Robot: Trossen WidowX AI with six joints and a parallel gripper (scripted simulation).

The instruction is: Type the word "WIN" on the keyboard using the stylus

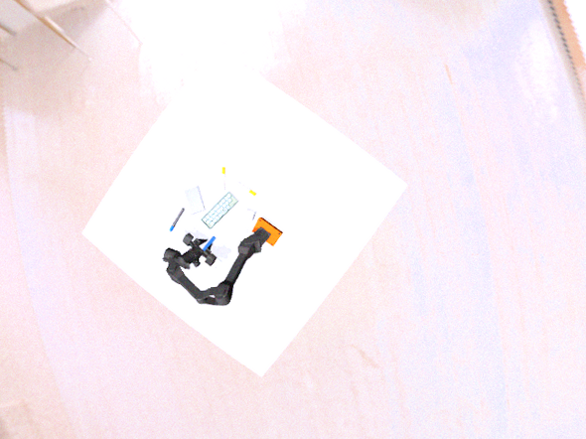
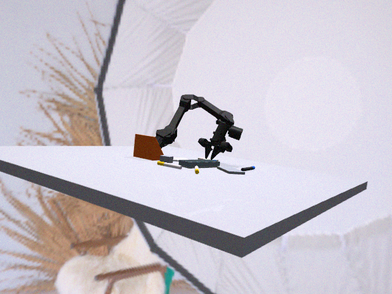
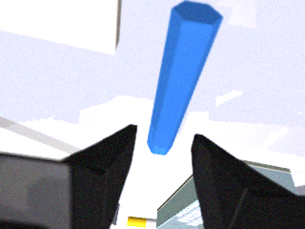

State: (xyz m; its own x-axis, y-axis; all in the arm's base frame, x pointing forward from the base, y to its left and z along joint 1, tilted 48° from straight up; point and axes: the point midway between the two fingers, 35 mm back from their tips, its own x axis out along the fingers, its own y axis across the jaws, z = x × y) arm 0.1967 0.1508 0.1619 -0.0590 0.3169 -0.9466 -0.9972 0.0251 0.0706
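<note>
The blue stylus lies 20 mm to the right of my gripper tip and 10 mm below it. Also, from my gripper tip: flat grey block: 200 mm ahead, 120 mm to the right, 10 mm below; then W key: 30 mm ahead, 200 mm to the right, 10 mm below.
</note>
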